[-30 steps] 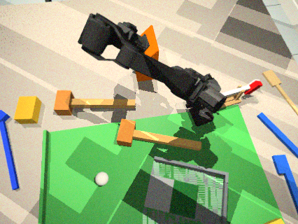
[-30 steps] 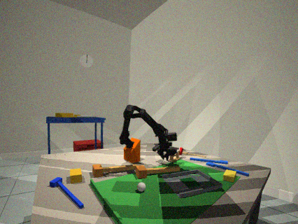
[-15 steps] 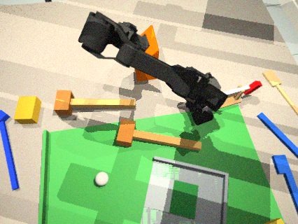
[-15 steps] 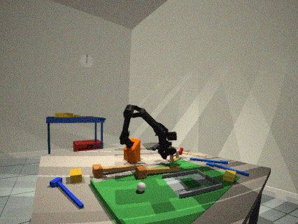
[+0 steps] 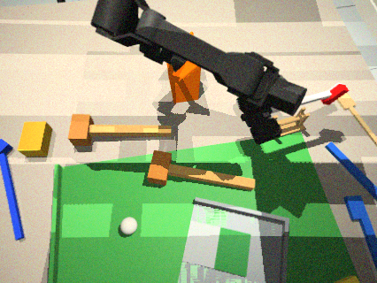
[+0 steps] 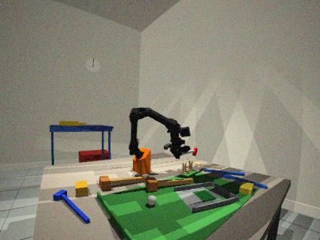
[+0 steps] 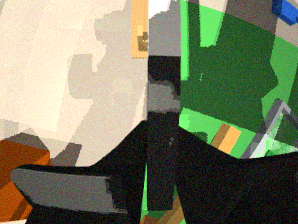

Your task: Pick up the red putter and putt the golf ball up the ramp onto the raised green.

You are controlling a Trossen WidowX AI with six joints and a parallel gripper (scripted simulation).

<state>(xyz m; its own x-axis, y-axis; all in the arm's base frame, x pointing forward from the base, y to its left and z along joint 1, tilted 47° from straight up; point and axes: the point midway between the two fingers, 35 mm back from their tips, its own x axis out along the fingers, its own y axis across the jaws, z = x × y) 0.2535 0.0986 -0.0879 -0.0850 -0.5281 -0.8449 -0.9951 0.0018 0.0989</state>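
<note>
The red putter lies 10 mm behind my gripper tip, 110 mm to the left of it and 30 mm above it. From my gripper tip the other things lie so: tan paddle 370 mm to the left, 120 mm below; white golf ball 170 mm ahead, 380 mm to the right, 100 mm below; yellow block 140 mm behind, 600 mm to the right, 100 mm below.
</note>
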